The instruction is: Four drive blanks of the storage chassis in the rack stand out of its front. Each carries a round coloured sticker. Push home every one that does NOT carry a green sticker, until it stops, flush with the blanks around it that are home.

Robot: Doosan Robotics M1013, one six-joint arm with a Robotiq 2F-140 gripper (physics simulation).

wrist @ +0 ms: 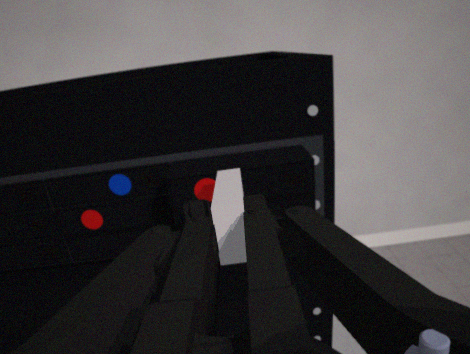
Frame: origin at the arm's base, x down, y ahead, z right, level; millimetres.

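Where they show: gripper, fingertip midpoint: (231, 190).
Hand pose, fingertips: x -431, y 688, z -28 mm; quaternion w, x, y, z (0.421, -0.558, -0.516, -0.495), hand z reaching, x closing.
After its pixels a point has its place.
My gripper (231, 190) {x -431, y 688, z -28 mm} is shut, its dark fingertips close together in front of the upper right drive blank, with a pale block-shaped piece showing between the finger links. That blank carries a red sticker (204, 189) {x -427, y 702, z -51 mm}, partly covered by the fingers. Its top face shows below the chassis rim, and it seems to stand out somewhat; how far is too dark to tell. Left of it, a blue sticker (120, 184) {x -426, y 722, z -128 mm} and a lower red sticker (92, 219) {x -398, y 714, z -160 mm} sit on blanks that look level with the front around them. No green sticker shows; the fingers hide the area below the upper right blank.
The dark storage chassis (150, 112) {x -480, y 743, z -98 mm} spans the view, with a lighter rim strip (125, 164) {x -442, y 728, z -122 mm} above the blanks. Pale round holes run down the rack's right edge. Beyond it are a grey wall (400, 125), a pale skirting board (415, 233) and the floor (435, 265).
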